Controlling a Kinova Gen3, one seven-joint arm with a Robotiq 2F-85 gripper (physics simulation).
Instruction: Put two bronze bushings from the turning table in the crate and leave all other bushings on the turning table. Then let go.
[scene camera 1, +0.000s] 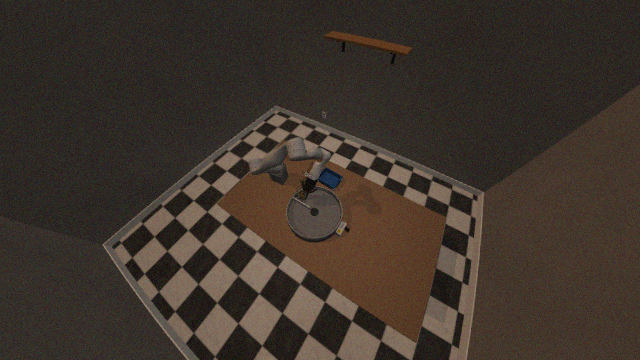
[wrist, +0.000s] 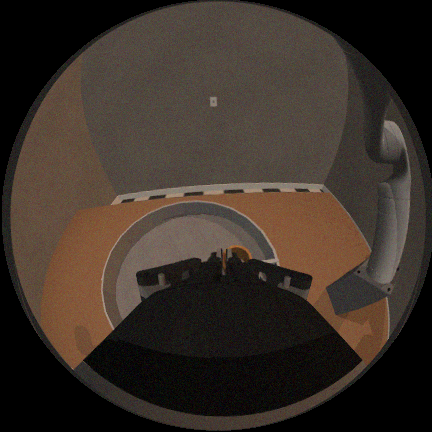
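Seen in the pictures: gripper, between the fingertips: (scene camera 1: 304, 196) (wrist: 223, 255); arm's base, origin of its link: (scene camera 1: 276, 168) (wrist: 379, 271).
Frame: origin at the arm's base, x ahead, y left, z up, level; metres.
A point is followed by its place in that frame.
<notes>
My gripper (scene camera 1: 303, 193) @(x 0.362, y -0.104, z 0.029 m) (wrist: 223, 255) @(x 0.362, y -0.104, z 0.029 m) is shut on the wall of a bronze bushing (wrist: 239, 253) @(x 0.339, y -0.111, z 0.017 m). The bushing's orange ring shows just right of the fingertips in the wrist view, with an orange strip between them. The grey round turning table (scene camera 1: 325, 222) @(x 0.571, y -0.144, z -0.103 m) (wrist: 165, 242) @(x 0.519, y -0.207, z -0.103 m) is below, and the gripper is over its side near the arm. Small pieces by the fingertips in the scene view are too small to tell apart. The gripper hides part of the turning table in the wrist view. The blue crate (scene camera 1: 330, 178) @(x 0.383, y 0.248, z -0.151 m) stands beside the turning table, behind the gripper.
A pale divider bar (scene camera 1: 302, 202) @(x 0.345, y -0.119, z -0.059 m) (wrist: 270, 261) @(x 0.264, y -0.121, z -0.057 m) runs from the turning table's middle to its rim. A small white and yellow box (scene camera 1: 341, 229) @(x 0.697, y -0.128, z -0.097 m) with a black part sits by the rim on the brown surface (scene camera 1: 390, 260) @(x 1.095, y -0.118, z -0.156 m). The arm's base (wrist: 352, 292) @(x 0.059, y 0.006, z -0.065 m) shows at the right in the wrist view.
</notes>
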